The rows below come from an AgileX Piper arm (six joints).
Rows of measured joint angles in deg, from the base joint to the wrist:
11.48, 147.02, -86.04, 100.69, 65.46, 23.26
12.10, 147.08, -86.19, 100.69, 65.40, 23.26
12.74, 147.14, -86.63, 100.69, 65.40, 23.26
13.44, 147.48, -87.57, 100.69, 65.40, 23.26
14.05, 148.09, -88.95, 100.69, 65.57, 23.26
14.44, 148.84, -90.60, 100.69, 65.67, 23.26
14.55, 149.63, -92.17, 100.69, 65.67, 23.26
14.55, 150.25, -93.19, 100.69, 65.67, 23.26
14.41, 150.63, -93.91, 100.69, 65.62, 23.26
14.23, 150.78, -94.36, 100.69, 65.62, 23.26
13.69, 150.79, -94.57, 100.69, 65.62, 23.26
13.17, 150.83, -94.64, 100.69, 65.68, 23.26
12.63, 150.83, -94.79, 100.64, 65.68, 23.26
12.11, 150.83, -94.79, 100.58, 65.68, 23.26
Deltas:
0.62, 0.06, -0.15, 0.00, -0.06, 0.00
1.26, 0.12, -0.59, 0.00, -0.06, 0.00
1.96, 0.46, -1.53, 0.00, -0.06, 0.00
2.57, 1.07, -2.91, 0.00, 0.11, 0.00
2.96, 1.82, -4.56, 0.00, 0.21, 0.00
3.07, 2.61, -6.13, 0.00, 0.21, 0.00
3.07, 3.23, -7.15, 0.00, 0.21, 0.00
2.93, 3.61, -7.87, 0.00, 0.16, 0.00
2.75, 3.76, -8.32, 0.00, 0.16, 0.00
2.21, 3.77, -8.53, 0.00, 0.16, 0.00
1.69, 3.81, -8.60, 0.00, 0.22, 0.00
1.15, 3.81, -8.75, -0.05, 0.22, 0.00
0.63, 3.81, -8.75, -0.11, 0.22, 0.00

